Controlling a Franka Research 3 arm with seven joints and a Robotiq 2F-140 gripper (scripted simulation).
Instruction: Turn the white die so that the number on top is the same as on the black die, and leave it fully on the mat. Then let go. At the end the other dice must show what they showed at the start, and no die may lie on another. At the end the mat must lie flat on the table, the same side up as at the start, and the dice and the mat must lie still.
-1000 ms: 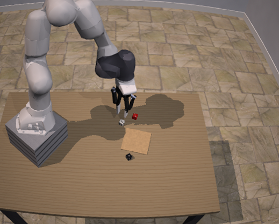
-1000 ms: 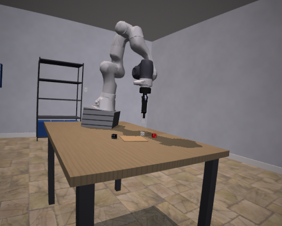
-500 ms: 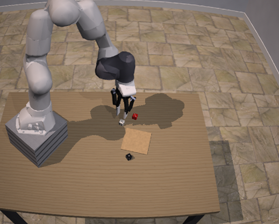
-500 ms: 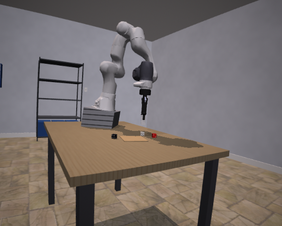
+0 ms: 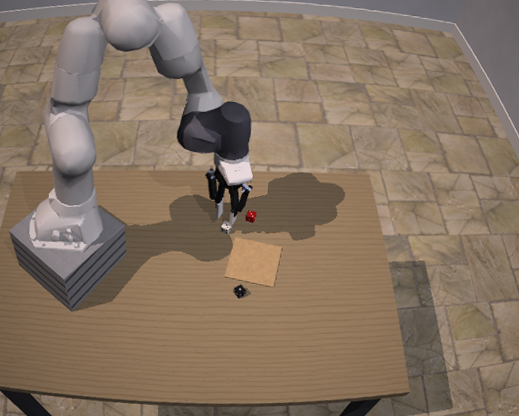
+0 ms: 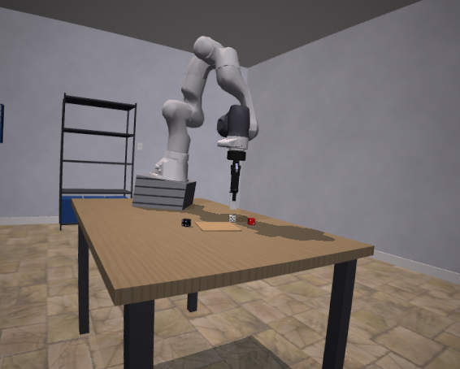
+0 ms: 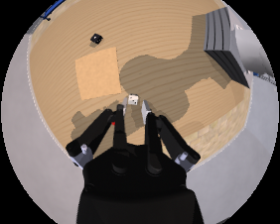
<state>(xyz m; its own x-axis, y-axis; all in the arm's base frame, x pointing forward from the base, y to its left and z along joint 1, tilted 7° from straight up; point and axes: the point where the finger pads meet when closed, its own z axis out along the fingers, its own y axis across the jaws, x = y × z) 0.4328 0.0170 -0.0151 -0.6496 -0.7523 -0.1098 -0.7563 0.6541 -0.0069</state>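
Right now the white die is 70 mm below my hand. Also, from my hand: red die 80 mm ahead, 20 mm to the left, 70 mm below; black die 10 mm behind, 220 mm to the right, 70 mm below; tan mat 50 mm ahead, 130 mm to the right, 80 mm below.
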